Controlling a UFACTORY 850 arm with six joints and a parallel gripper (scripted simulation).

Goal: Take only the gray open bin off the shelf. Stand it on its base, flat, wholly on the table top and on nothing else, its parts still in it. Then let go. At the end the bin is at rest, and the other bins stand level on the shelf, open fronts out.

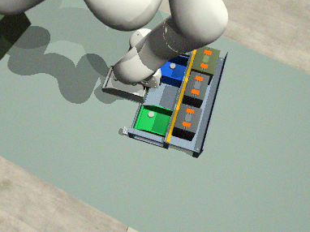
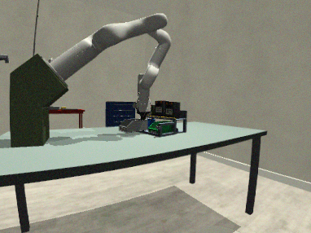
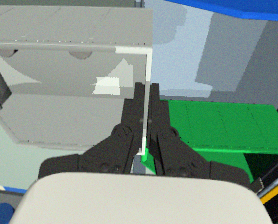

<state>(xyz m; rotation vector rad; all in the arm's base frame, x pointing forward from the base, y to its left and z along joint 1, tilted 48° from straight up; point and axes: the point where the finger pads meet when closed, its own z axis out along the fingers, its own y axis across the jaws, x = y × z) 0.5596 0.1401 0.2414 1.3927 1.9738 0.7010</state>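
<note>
My gripper is now 80 mm past the gray open bin, 40 mm above it and 30 mm to the left of it. The rest, counted from my hand: yellow rail (120 mm ahead, 50 mm to the left, 10 mm above); blue bin (140 mm to the left, 60 mm below, 40 mm ahead); green bin (120 mm ahead, 70 mm to the right, 60 mm below).
</note>
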